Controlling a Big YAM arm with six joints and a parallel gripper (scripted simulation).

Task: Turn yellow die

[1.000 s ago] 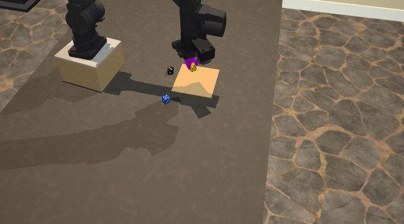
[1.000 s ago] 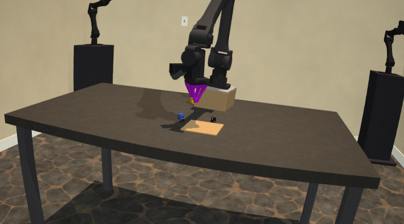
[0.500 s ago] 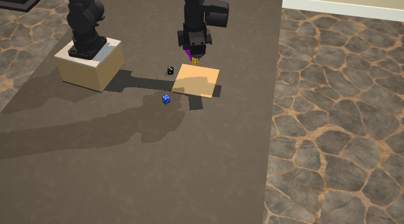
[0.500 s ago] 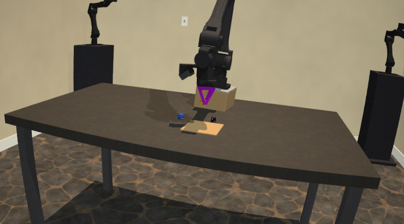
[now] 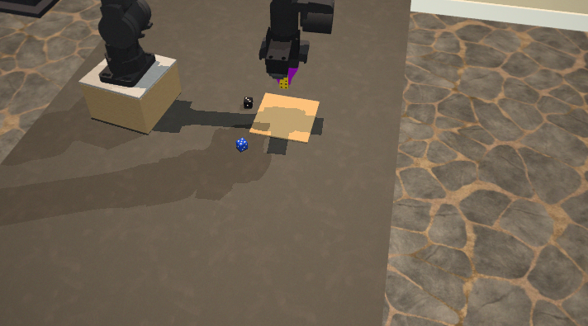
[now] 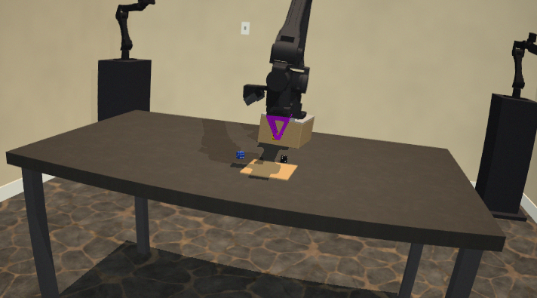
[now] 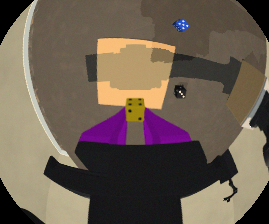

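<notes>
My gripper is now 10 mm to the left of the yellow die. Round my hand: orange mat 100 mm below, 20 mm to the right; blue die 130 mm to the right, 90 mm below, 70 mm behind; black die 100 mm behind, 90 mm below.
</notes>
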